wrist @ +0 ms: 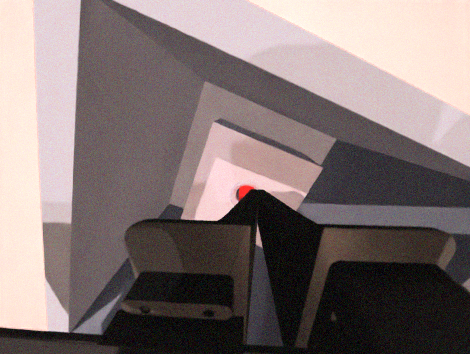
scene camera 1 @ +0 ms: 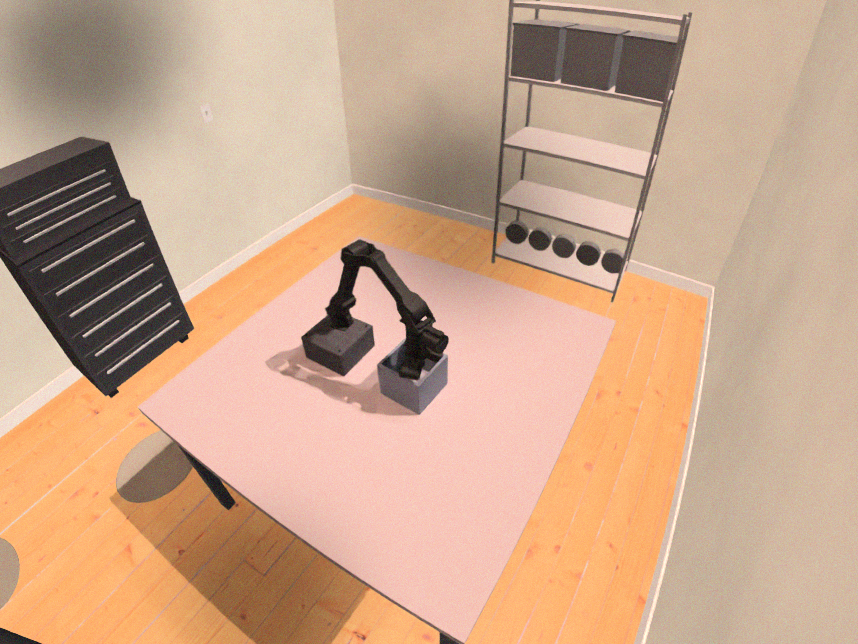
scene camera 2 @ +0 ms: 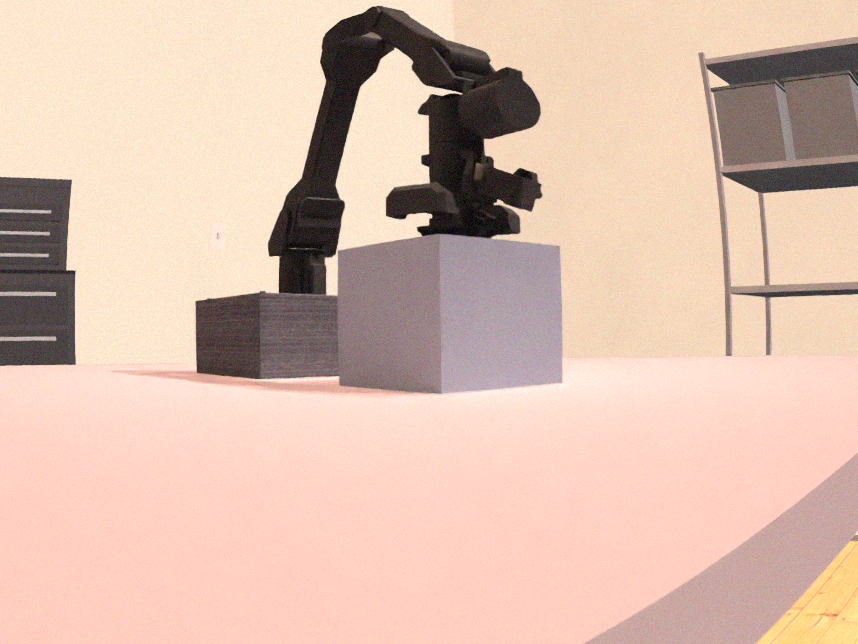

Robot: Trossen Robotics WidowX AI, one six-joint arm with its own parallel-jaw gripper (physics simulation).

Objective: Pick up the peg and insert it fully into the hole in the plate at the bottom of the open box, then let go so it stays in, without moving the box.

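Observation:
The open grey-blue box stands on the table. In the wrist view, the pale square plate lies at the bottom of the box. The red peg shows as a small red patch in the plate's hole, with a thin dark gap at its left; its right and lower parts are hidden by the fingertips, and its depth cannot be told. My gripper is shut and empty. It points down into the box, its tips above the peg and overlapping it in the wrist view. The box walls hide the tips in the second scene view.
The arm's dark base block stands close beside the box on the pink table. The box walls surround the fingers. A black tool cabinet and a shelf rack stand beyond the table.

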